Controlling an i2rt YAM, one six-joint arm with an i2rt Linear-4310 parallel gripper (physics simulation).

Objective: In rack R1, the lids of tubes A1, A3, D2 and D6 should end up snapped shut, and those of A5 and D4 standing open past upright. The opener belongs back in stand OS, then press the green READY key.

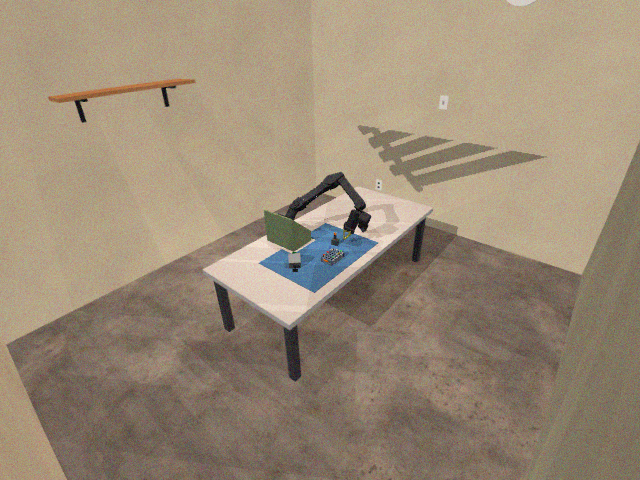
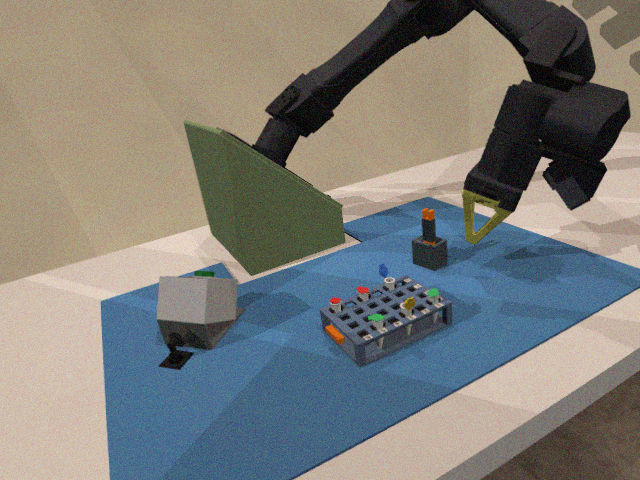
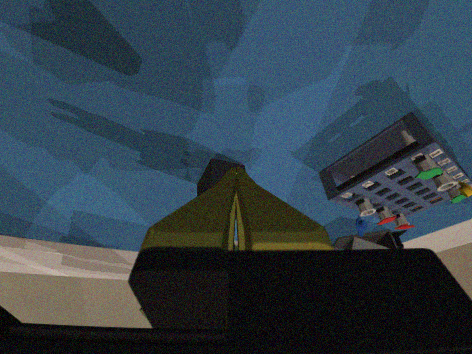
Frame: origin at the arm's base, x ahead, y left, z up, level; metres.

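Seen in the pictures: gripper, fingertip midpoint: (image 1: 344,239) (image 2: 470,242) (image 3: 235,176); arm's base, origin of the base link: (image 1: 288,220) (image 2: 264,163).
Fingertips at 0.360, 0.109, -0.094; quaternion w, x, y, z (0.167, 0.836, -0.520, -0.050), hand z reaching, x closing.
Note:
Offsets run from my fingertips to a thing's top centre, as dx, dy, dz. "pt": to the spot under its first point.
Rack R1 @[+0.011, -0.177, +0.014] (image 1: 332,256) (image 2: 357,352) (image 3: 367,167) stands on the mat. In its back row, two red lids (image 2: 334,301) (image 2: 362,290) lie over their tubes and a blue lid @[-0.022, -0.139, +0.010] (image 2: 383,269) (image 3: 360,225) stands open. In the front row, two green lids (image 2: 376,317) (image 2: 433,292) lie over their tubes, with a yellow lid @[+0.051, -0.171, +0.011] (image 2: 409,303) raised between them. Whether the low lids are snapped is too small to tell. The opener @[-0.058, -0.019, +0.041] (image 2: 428,228) stands upright in dark stand OS @[-0.058, -0.019, -0.004] (image 2: 430,255) (image 3: 209,176). My gripper (image 1: 345,237) (image 2: 472,241) (image 3: 235,176) is shut and empty, right of the stand, above the mat.
A grey box @[-0.157, -0.336, +0.040] (image 1: 294,259) (image 2: 196,300) stands left of the rack, with a green key @[-0.170, -0.318, +0.030] (image 2: 204,273) showing at its top. A small black piece @[pt -0.114, -0.391, -0.040] (image 2: 176,358) lies in front of it. A tall green panel (image 1: 284,230) (image 2: 279,222) stands behind the rack, near the arm's base.

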